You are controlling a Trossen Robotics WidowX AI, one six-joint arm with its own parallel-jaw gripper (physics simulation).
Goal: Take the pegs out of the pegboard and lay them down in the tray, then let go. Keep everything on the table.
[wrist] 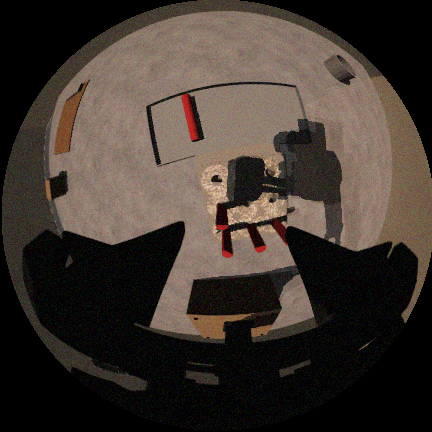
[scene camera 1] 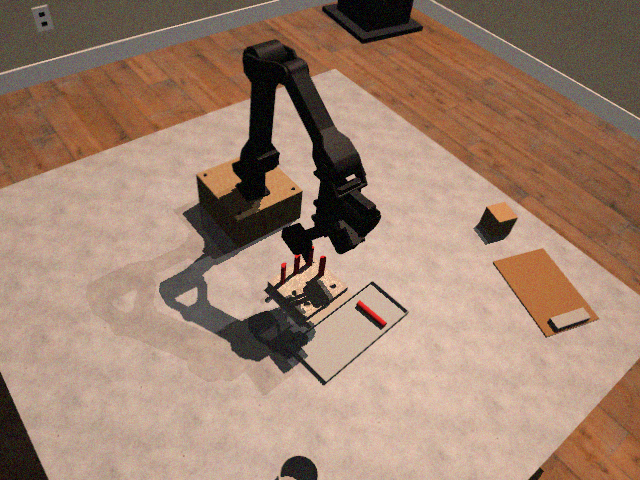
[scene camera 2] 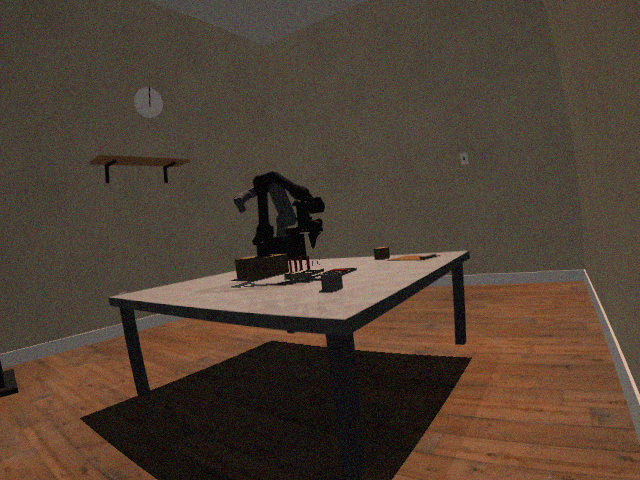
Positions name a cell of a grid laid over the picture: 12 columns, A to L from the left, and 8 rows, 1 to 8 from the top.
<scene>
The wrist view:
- my gripper: G5
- flat brown board: B3, on the table
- grey tray: G3
</scene>
